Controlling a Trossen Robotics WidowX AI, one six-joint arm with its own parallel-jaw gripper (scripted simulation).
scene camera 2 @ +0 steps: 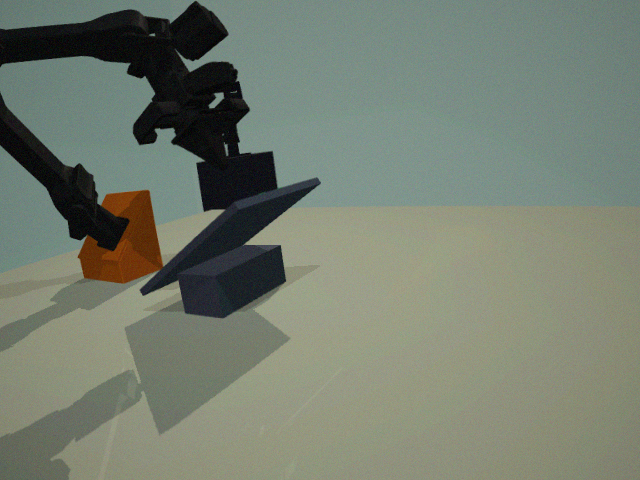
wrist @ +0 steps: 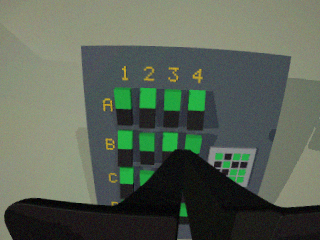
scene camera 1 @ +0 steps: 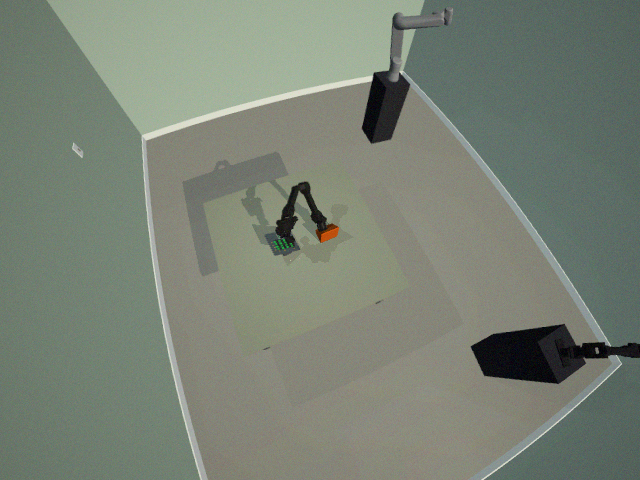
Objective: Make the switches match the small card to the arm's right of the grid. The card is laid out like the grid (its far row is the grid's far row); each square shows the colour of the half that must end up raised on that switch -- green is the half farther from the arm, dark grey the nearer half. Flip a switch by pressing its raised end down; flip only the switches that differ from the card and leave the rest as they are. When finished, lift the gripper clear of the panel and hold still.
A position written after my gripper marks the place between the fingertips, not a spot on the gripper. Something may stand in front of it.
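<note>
My gripper (scene camera 2: 224,168), (wrist: 181,157) is there for me to see in scene camera 2 and also in the wrist view. It is shut, and my gripper holds nothing.
</note>
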